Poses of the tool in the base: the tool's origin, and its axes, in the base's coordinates. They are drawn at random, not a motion.
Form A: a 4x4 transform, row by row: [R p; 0 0 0 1], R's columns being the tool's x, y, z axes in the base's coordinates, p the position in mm. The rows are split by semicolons.
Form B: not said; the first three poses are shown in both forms.
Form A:
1: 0.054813 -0.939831 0.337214 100.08; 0.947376 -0.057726 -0.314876 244.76; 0.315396 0.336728 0.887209 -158.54; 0 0 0 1
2: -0.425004 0.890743 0.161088 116.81; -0.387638 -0.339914 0.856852 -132.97; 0.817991 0.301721 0.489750 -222.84; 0 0 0 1
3: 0.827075 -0.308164 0.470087 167.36; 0.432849 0.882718 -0.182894 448.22; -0.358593 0.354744 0.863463 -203.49; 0 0 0 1
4: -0.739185 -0.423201 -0.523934 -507.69; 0.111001 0.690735 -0.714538 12.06; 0.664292 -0.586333 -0.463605 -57.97; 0 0 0 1
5: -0.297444 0.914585 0.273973 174.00; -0.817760 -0.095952 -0.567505 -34.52; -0.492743 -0.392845 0.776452 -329.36; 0 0 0 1
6: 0.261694 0.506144 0.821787 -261.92; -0.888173 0.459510 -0.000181 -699.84; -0.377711 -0.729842 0.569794 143.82; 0 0 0 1
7: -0.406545 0.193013 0.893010 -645.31; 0.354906 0.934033 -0.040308 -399.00; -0.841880 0.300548 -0.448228 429.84; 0 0 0 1
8: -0.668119 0.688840 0.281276 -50.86; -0.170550 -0.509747 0.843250 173.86; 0.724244 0.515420 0.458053 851.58; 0 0 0 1
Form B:
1: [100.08 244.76 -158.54 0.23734 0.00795 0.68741 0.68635]
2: [116.81 -132.97 -222.84 -0.32602 -0.38579 -0.75078 0.42569]
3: [167.36 448.22 -203.49 0.14221 0.21919 0.19600 0.94515]
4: [-507.69 12.06 -57.97 0.09177 -0.85052 0.38238 0.34927]
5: [174.00 -34.52 -329.36 0.07426 0.32598 -0.73652 0.58802]
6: [-261.92 -699.84 143.82 -0.24103 0.39624 -0.46059 0.75680]
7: [-645.31 -399.00 429.84 0.16405 0.83499 0.07792 0.51944]
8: [-50.86 173.86 851.58 -0.30967 -0.41843 -0.81178 0.26466]
